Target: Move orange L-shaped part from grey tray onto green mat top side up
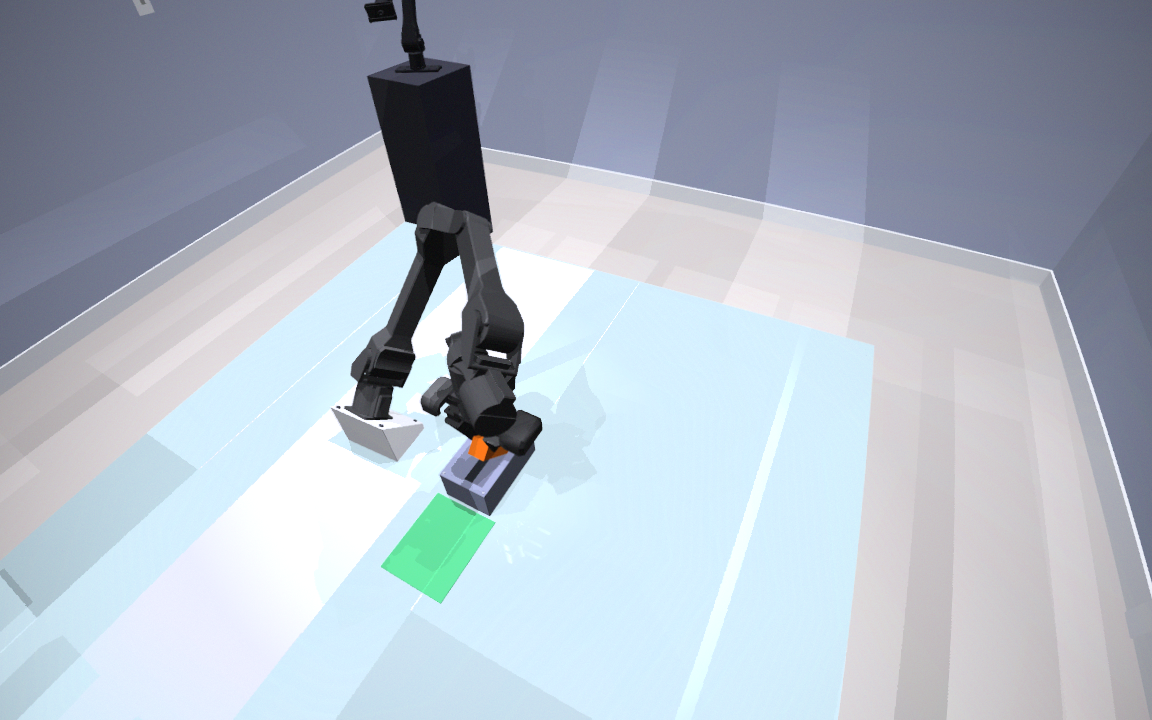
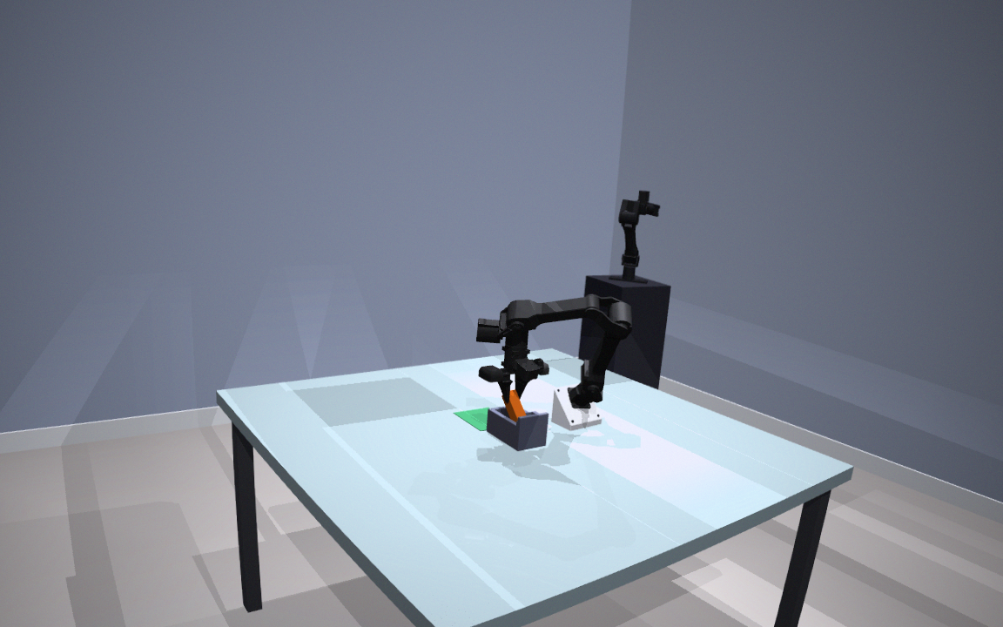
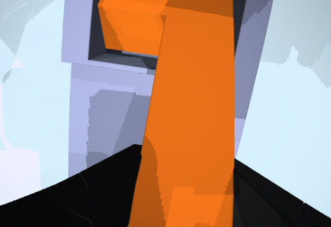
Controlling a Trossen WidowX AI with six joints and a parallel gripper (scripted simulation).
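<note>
Now: gripper tip 15 cm to the left of the green mat and 12 cm above it. Also, from my gripper tip: orange L-shaped part 2 cm behind, 3 cm to the left, 3 cm below.
</note>
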